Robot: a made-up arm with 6 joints.
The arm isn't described. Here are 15 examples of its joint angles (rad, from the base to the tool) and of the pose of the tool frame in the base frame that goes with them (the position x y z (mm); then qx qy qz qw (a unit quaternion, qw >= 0)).
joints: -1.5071 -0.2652 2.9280 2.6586 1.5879 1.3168
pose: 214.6 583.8 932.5 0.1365 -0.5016 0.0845 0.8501
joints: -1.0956 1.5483 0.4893 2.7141 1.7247 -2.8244
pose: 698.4 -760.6 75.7 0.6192 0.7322 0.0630 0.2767
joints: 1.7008 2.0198 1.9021 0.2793 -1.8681 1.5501
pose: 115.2 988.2 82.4 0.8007 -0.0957 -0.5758 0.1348
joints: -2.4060 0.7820 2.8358 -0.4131 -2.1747 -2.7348
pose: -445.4 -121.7 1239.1 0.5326 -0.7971 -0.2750 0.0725
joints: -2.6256 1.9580 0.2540 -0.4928 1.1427 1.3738
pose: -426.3 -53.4 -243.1 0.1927 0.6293 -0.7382 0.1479
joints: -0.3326 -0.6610 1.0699 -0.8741 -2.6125 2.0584
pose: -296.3 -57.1 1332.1 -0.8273 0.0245 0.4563 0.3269
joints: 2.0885 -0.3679 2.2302 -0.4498 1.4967 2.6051
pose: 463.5 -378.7 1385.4 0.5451 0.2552 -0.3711 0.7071
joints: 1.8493 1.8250 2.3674 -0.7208 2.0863 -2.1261
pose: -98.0 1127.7 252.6 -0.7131 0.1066 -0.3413 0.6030
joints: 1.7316 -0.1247 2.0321 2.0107 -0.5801 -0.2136
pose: -10.1 -510.4 1260.0 0.2989 -0.3931 -0.2223 0.8407
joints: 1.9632 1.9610 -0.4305 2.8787 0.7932 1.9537
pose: -345.3 257.8 -201.1 -0.6066 0.4572 -0.4328 0.4855
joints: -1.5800 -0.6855 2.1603 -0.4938 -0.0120 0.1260
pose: -173.0 747.2 1197.8 -0.6483 -0.7189 0.0247 0.2496
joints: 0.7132 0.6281 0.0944 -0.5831 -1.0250 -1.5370
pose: 613.1 227.1 592.2 0.4336 0.7424 -0.3117 0.4045
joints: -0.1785 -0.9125 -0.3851 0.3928 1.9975 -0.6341
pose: -259.8 -207.3 1071.1 -0.0912 -0.8345 0.3894 0.3791
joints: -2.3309 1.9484 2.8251 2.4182 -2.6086 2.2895
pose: -352.8 -718.7 492.4 -0.8030 -0.5233 0.2800 0.0538
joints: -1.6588 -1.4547 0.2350 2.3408 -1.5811 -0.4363
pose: 308.8 884.7 817.6 0.0635 0.2722 0.8572 0.4325
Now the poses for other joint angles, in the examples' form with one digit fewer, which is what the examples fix.
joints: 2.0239 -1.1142 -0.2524 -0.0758 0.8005 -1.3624
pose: 396 -168 942 -0.719 -0.113 -0.674 0.125
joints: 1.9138 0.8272 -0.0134 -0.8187 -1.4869 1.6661
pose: -38 586 449 0.410 -0.264 -0.837 0.248
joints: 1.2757 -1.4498 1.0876 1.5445 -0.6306 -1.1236
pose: -286 -1105 470 0.723 -0.539 -0.018 0.433
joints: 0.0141 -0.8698 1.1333 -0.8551 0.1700 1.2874
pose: -455 -136 1278 -0.013 -0.845 -0.215 0.489
